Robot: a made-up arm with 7 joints. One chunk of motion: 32 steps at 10 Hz.
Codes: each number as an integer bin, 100 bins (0 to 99) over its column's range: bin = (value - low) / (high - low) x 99, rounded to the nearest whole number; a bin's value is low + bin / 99 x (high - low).
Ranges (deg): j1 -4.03..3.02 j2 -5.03..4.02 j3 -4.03..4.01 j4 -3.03..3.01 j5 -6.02..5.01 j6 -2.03..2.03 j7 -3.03..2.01
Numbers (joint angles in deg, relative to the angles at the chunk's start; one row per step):
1: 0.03 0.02 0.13 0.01 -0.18 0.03 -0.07
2: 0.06 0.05 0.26 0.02 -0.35 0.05 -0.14
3: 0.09 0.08 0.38 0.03 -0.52 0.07 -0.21
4: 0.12 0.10 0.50 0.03 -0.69 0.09 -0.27
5: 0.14 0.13 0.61 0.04 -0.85 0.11 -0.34
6: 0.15 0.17 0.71 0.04 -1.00 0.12 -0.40
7: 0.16 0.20 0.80 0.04 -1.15 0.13 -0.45
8: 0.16 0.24 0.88 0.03 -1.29 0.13 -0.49
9: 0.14 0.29 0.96 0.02 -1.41 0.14 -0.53
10: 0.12 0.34 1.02 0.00 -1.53 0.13 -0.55
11: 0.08 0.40 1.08 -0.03 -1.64 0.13 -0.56
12: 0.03 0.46 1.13 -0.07 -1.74 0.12 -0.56
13: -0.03 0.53 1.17 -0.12 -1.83 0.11 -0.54
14: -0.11 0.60 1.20 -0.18 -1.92 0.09 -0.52
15: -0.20 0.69 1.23 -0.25 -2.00 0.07 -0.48
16: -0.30 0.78 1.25 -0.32 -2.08 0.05 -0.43
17: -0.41 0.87 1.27 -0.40 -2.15 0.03 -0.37
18: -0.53 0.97 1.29 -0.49 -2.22 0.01 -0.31
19: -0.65 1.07 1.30 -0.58 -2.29 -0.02 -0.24
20: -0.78 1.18 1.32 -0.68 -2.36 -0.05 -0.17
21: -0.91 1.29 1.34 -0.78 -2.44 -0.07 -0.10
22: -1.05 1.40 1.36 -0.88 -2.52 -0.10 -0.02
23: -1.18 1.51 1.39 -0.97 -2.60 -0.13 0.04
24: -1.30 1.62 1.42 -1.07 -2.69 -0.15 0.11
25: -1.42 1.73 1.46 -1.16 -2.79 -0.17 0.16
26: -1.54 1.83 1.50 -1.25 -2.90 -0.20 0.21
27: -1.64 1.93 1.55 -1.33 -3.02 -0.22 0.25
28: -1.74 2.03 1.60 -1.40 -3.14 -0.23 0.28
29: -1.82 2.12 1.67 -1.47 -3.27 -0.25 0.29
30: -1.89 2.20 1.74 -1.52 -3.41 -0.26 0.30
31: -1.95 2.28 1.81 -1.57 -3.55 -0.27 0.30
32: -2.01 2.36 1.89 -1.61 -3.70 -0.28 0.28
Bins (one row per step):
1: 57 55 51 50 52 50 58
2: 57 56 53 50 51 51 57
3: 58 56 54 50 49 51 55
4: 58 56 56 50 48 52 54
5: 59 56 57 50 46 52 53
6: 59 57 58 50 45 52 52
7: 59 57 59 50 44 53 51
8: 59 58 60 50 42 53 50
9: 59 58 61 50 41 53 49
10: 58 59 62 50 40 53 49
11: 58 59 63 49 39 53 49
12: 57 60 64 49 38 52 49
13: 56 61 64 48 38 52 49
14: 55 62 64 47 37 52 49
15: 54 63 65 46 36 51 50
16: 52 64 65 44 35 51 51
17: 51 65 65 43 35 50 52
18: 49 66 66 42 34 50 53
19: 47 67 66 40 33 49 55
20: 46 68 66 39 33 48 56
21: 44 69 66 37 32 48 58
22: 42 70 66 35 31 47 59
23: 40 72 67 34 31 46 60
24: 38 73 67 32 30 46 62
25: 37 74 68 31 29 45 63
26: 35 75 68 29 28 45 64
27: 34 76 69 28 27 44 64
28: 32 77 69 27 26 44 65
29: 31 78 70 26 25 43 65
30: 30 79 71 25 23 43 65
31: 29 80 72 24 22 43 65
32: 28 81 73 23 21 43 65

